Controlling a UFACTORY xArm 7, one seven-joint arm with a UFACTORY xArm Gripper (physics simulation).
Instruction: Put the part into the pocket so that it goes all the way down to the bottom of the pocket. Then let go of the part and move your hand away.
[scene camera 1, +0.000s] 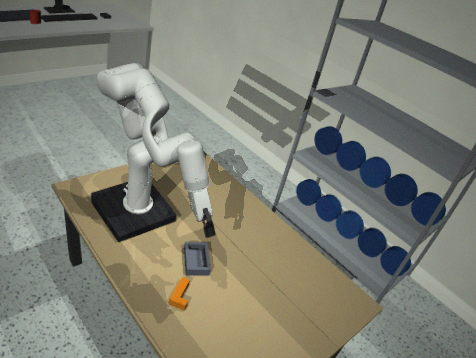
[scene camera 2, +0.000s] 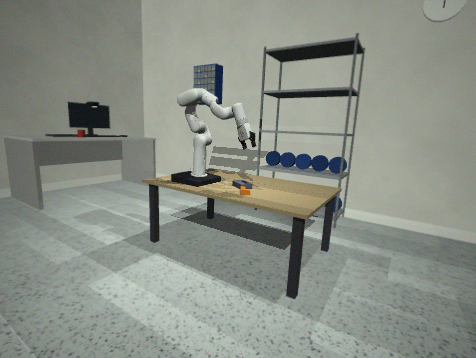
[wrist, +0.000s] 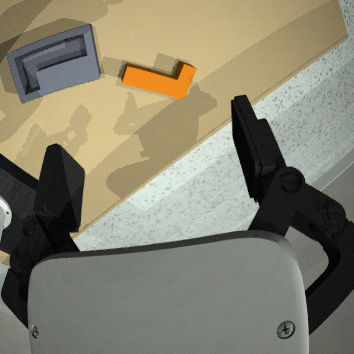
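Seen in the pictures: gripper, fingertip midpoint: (scene camera 1: 206, 228) (scene camera 2: 249, 148) (wrist: 144, 135); arm's base at its link origin: (scene camera 1: 138, 203) (scene camera 2: 198, 175).
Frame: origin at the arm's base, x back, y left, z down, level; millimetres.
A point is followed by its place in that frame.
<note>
The orange L-shaped part (scene camera 1: 180, 289) {x -433, y -159, z 17 mm} (scene camera 2: 245, 191) {x -466, y -206, z 24 mm} (wrist: 155, 82) {x -430, y -158, z 17 mm} lies flat on the table, a short way from the grey block (scene camera 1: 197, 272) {x -412, y -50, z 28 mm} (scene camera 2: 242, 184) {x -390, y -69, z 13 mm} (wrist: 70, 75) {x -363, y -39, z 11 mm}. The block has an L-shaped pocket that faces up, and the pocket is empty. The part and the block do not touch. My gripper (scene camera 1: 209, 234) {x -435, y -84, z -240 mm} (scene camera 2: 249, 146) {x -435, y -84, z -240 mm} (wrist: 144, 135) {x -435, y -84, z -240 mm} is open and empty, its fingers wide apart, well above the table. In the wrist view the part and the block show beyond the fingertips, the block at the upper left and the part at the upper middle.
The arm stands on a black base plate (scene camera 1: 117, 227) {x -59, y -150, z 10 mm} (scene camera 2: 187, 180) {x 0, y -155, z 17 mm} on the wooden table (scene camera 1: 285, 305) {x -725, y 99, z 47 mm} (scene camera 2: 280, 197) {x -677, y -145, z 47 mm}. A metal shelf rack (scene camera 1: 281, 185) (scene camera 2: 315, 50) with blue balls (scene camera 1: 375, 172) (scene camera 2: 303, 161) stands beyond the table. A grey desk (scene camera 1: 127, 50) (scene camera 2: 25, 170) stands farther off.
</note>
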